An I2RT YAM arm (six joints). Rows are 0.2 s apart.
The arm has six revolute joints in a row. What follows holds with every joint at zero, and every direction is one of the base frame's. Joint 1 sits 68 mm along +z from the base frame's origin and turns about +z. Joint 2 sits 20 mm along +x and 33.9 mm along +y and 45.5 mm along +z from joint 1 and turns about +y. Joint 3 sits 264 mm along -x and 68.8 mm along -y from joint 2 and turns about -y. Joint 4 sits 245 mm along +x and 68.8 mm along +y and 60 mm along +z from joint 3 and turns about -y. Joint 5 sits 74 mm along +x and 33.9 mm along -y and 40.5 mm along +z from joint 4 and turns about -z. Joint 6 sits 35.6 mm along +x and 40.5 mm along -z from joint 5 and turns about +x. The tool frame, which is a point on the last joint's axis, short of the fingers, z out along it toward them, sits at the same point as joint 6; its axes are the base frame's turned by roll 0, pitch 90 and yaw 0 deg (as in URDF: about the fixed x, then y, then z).
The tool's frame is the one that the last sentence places.
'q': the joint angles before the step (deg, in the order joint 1, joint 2, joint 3, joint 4, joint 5, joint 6). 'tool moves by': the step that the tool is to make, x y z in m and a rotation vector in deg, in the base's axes. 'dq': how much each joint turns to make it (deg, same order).
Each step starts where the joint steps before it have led.
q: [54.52, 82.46, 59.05, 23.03, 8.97, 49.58]
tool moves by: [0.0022, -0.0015, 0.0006, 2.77, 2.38, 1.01]
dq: [-0.61, 0.00, -0.02, 0.36, -1.64, 3.58]
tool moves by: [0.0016, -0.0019, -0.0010, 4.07, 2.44, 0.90]
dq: [-0.55, 0.00, -0.81, 2.13, -1.40, 4.42]
